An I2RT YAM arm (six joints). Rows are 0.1 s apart.
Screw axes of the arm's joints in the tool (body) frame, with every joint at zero. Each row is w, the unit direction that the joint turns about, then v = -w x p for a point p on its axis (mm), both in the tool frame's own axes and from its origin. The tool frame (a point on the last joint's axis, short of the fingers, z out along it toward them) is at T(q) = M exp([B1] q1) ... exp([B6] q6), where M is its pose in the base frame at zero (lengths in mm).
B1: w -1 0 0 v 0 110.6 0
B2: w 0 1 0 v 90.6 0 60
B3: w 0 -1 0 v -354.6 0 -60
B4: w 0 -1 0 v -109.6 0 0
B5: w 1 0 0 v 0 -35.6 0
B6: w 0 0 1 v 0 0 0
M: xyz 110.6 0 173.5 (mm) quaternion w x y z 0.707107 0 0.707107 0
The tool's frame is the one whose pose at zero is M.
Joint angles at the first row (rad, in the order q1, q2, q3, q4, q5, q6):
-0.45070 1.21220 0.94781 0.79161 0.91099 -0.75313
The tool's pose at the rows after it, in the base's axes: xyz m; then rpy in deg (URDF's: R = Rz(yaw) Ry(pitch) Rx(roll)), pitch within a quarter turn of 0, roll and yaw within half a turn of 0:
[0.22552, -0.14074, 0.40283, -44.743, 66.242, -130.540]
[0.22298, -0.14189, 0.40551, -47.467, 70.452, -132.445]
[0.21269, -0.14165, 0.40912, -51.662, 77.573, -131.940]
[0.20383, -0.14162, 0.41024, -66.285, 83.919, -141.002]
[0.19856, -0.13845, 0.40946, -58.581, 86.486, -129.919]
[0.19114, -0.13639, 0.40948, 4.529, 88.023, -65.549]
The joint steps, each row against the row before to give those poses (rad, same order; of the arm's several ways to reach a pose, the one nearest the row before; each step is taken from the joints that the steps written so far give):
0.00122 0.00698 0.01272 -0.02556 0.03011 0.03037
-0.00678 -0.02151 0.03267 -0.15713 0.01733 0.12994
-0.02194 -0.05537 0.04752 -0.29092 -0.05847 0.25113
-0.02630 -0.03521 0.04436 -0.23501 -0.10340 0.20084
-0.00577 -0.02832 -0.01057 -0.03571 -0.06305 0.05968
-0.01158 -0.03050 -0.01539 -0.01312 -0.03272 0.05486

